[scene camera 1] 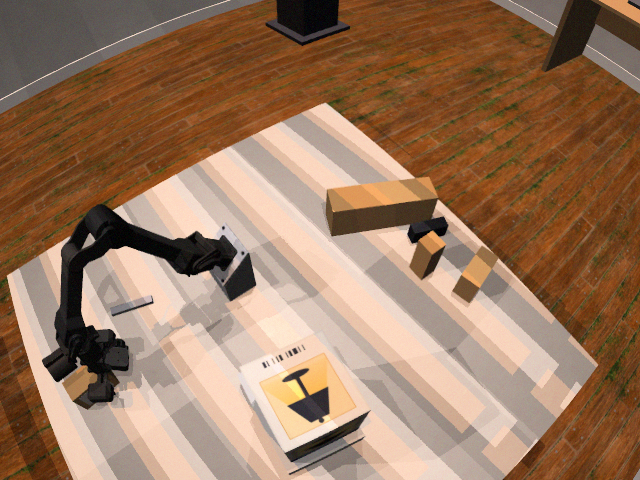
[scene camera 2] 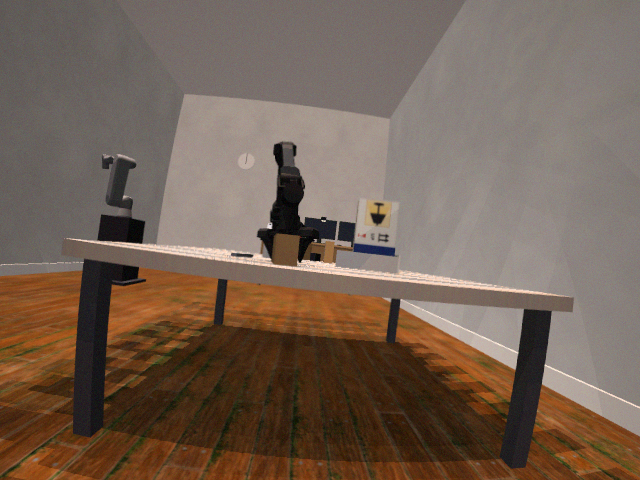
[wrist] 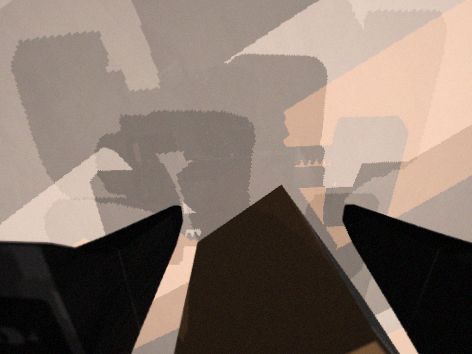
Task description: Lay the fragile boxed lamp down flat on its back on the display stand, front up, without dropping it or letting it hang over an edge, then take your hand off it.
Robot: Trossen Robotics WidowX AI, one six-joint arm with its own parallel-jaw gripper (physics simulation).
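Places are measured from the arm's base along level axes (x left, y back, z up), in millimetres.
Where they show: gripper, fingertip midpoint: (scene camera 1: 114, 378) (wrist: 262, 212); arm's base, link origin: (scene camera 1: 223, 253).
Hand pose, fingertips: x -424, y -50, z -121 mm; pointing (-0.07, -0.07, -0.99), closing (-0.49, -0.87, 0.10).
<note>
Each offset is from my fingertips to the centre of the thing.
The boxed lamp @[dx +338, dy -367, dz +178 mm] (scene camera 1: 307, 395) (scene camera 2: 376, 227) is a white box with a lamp picture and a blue band at its foot. It stands upright on the low, pale display stand (scene camera 1: 330, 445) (scene camera 2: 374, 261), its printed front towards scene camera 2. My gripper (scene camera 1: 81, 379) (scene camera 2: 286, 254) (wrist: 262, 212) is open and low over the table, well away from the box. Its fingers stand on either side of a wooden block @[dx -55, dy +8, dz +35 mm] (scene camera 1: 85, 388) (scene camera 2: 284, 249) (wrist: 265, 280), with gaps on both sides in the wrist view. The stand's far side is hidden by the box.
A thin grey bar @[dx +146, dy +153, dz +1 mm] (scene camera 1: 132, 305) lies between the gripper and the arm base (scene camera 1: 237, 273). A long wooden block @[dx +867, dy -52, dz +50 mm] (scene camera 1: 382, 209), a small black block @[dx +932, dy -183, dz +20 mm] (scene camera 1: 428, 229) and two smaller wooden blocks @[dx +838, dy -252, dz +60 mm] (scene camera 1: 428, 255) @[dx +917, dy -377, dz +40 mm] (scene camera 1: 474, 274) are near the table's far edge.
</note>
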